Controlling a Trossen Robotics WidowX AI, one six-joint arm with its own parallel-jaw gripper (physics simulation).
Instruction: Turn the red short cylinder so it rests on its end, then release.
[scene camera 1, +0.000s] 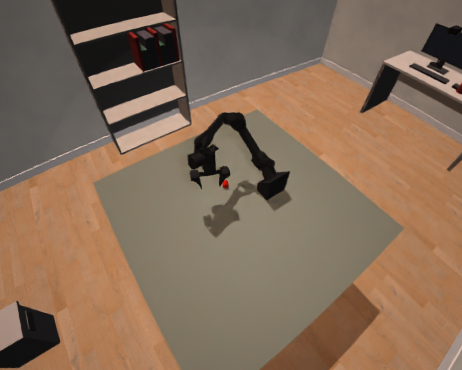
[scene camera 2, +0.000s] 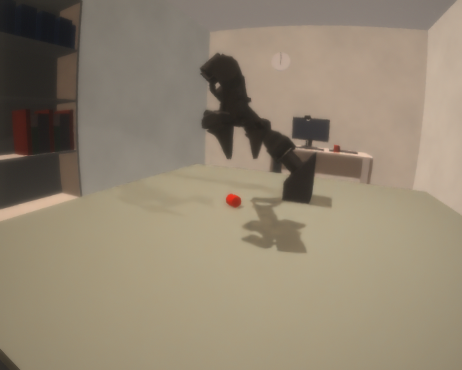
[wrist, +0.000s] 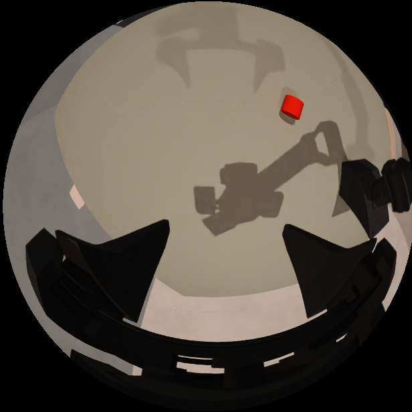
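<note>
The red short cylinder (scene camera 1: 225, 184) (scene camera 2: 233, 200) (wrist: 292, 107) lies on its side on the grey-green mat (scene camera 1: 280, 270) (scene camera 2: 225, 300) (wrist: 165, 140). My gripper (scene camera 1: 211, 187) (scene camera 2: 242, 158) (wrist: 229, 228) is open, with nothing between its fingers. It hangs above the mat with its fingers pointing down in both scene views. In the wrist view the cylinder shows beyond the fingertips, up and to the right, apart from both fingers.
The arm's base (scene camera 1: 273, 185) (scene camera 2: 299, 185) stands on the mat to the right of the cylinder. A bookshelf (scene camera 1: 188, 107) (scene camera 2: 79, 100) stands at the back left in the first scene view. A desk (scene camera 1: 425, 75) (scene camera 2: 366, 162) with a monitor stands beyond the mat.
</note>
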